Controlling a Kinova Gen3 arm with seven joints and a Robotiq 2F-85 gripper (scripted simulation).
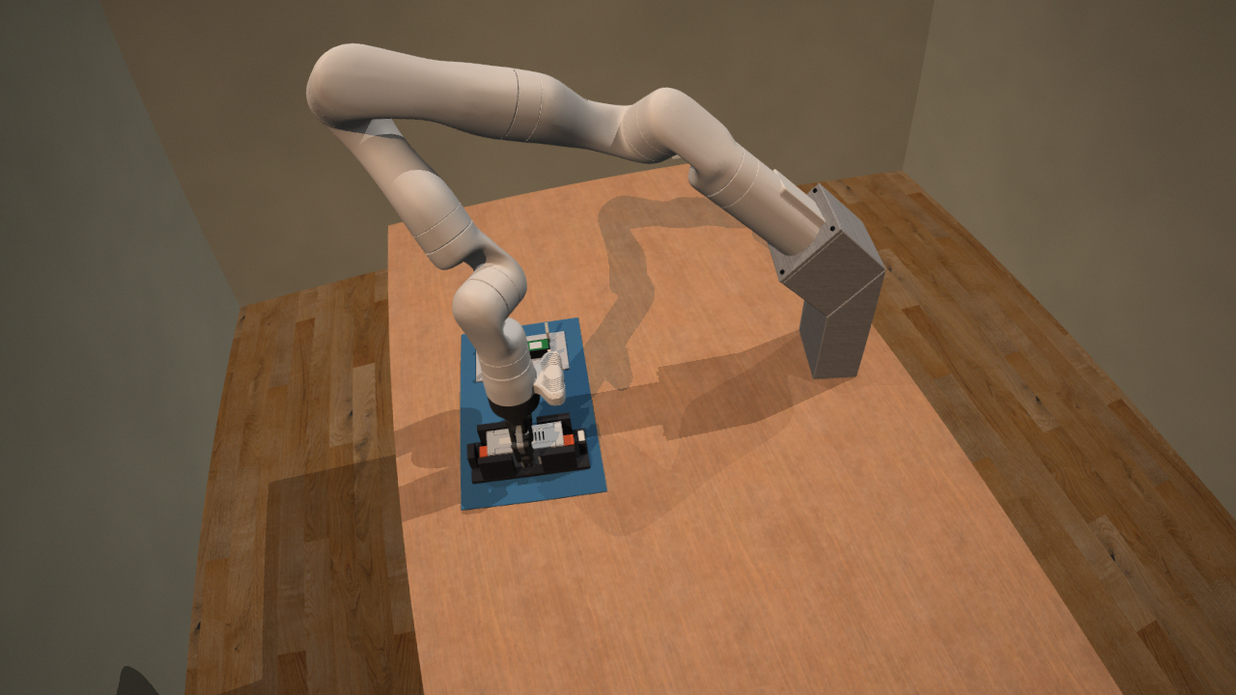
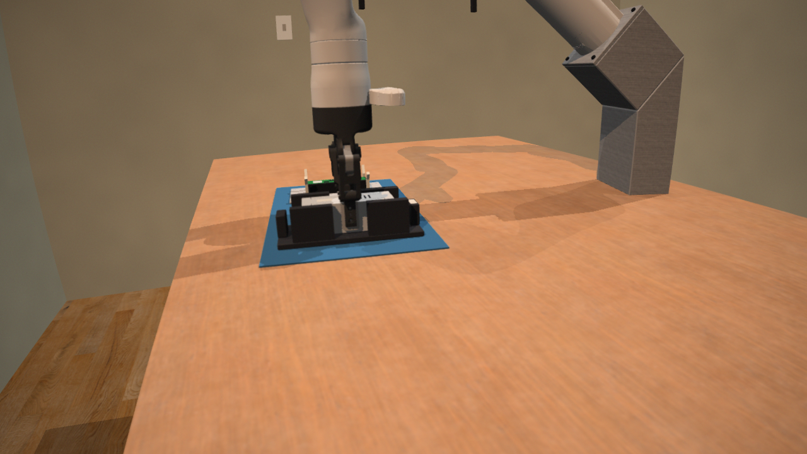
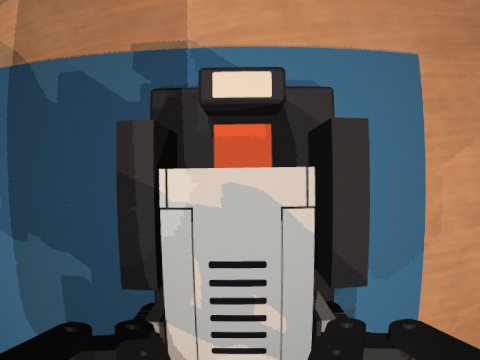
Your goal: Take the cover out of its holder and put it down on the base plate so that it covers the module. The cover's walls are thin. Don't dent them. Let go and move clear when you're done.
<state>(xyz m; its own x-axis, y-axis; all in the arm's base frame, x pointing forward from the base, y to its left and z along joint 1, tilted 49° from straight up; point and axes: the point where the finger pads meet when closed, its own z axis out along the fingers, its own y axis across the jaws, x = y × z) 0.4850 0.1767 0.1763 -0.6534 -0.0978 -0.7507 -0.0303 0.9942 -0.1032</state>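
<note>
My hand is right at the light grey cover.
</note>
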